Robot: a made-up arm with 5 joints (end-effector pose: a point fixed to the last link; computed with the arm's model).
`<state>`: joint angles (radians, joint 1 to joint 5).
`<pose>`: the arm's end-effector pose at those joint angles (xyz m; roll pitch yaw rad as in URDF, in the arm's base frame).
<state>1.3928 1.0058 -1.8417 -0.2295 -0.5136</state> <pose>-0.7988 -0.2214 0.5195 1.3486 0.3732 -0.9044</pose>
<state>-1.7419 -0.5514 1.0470 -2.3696 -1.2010</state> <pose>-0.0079 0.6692 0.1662 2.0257 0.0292 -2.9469</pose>
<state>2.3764 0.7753 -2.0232 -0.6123 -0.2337</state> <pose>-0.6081 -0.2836 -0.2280 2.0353 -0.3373 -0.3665</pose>
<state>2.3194 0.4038 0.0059 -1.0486 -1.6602</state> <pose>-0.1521 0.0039 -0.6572 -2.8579 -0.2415 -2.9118</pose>
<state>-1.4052 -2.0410 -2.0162 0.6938 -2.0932</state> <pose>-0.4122 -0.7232 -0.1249 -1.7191 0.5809 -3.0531</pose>
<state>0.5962 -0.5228 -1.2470 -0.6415 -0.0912</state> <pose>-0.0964 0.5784 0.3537 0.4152 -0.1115 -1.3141</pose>
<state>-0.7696 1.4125 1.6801 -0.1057 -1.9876</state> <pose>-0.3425 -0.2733 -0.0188 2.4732 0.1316 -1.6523</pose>
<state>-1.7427 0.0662 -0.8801 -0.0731 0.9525</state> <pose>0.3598 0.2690 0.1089 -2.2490 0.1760 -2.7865</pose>
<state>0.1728 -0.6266 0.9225 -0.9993 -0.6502</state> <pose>-0.3086 0.4496 0.4496 -0.6586 0.6536 0.5371</pose>
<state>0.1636 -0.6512 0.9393 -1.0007 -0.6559</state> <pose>-0.3038 0.4559 0.4400 -0.6729 0.6803 0.5395</pose>
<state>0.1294 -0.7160 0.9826 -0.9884 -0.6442</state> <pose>-0.2887 0.4699 0.4148 -0.7094 0.7681 0.5393</pose>
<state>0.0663 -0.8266 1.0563 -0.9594 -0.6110</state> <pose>-0.2654 0.4886 0.3701 -0.7743 0.9285 0.5305</pose>
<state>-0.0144 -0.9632 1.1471 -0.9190 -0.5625</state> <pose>-0.2432 0.5031 0.3122 -0.8735 1.1339 0.4954</pose>
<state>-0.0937 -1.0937 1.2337 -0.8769 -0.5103</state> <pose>-0.2299 0.5085 0.2553 -1.0523 1.3334 0.3751</pose>
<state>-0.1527 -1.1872 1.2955 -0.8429 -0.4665</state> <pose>-0.2255 0.5069 0.2143 -1.5261 1.4677 -0.0575</pose>
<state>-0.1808 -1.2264 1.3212 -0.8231 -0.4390</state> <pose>-0.2249 0.5041 0.1973 -2.2606 1.5001 -0.7746</pose>
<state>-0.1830 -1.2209 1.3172 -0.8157 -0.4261</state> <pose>-0.2249 0.5027 0.2000 -2.2529 1.4991 -0.7696</pose>
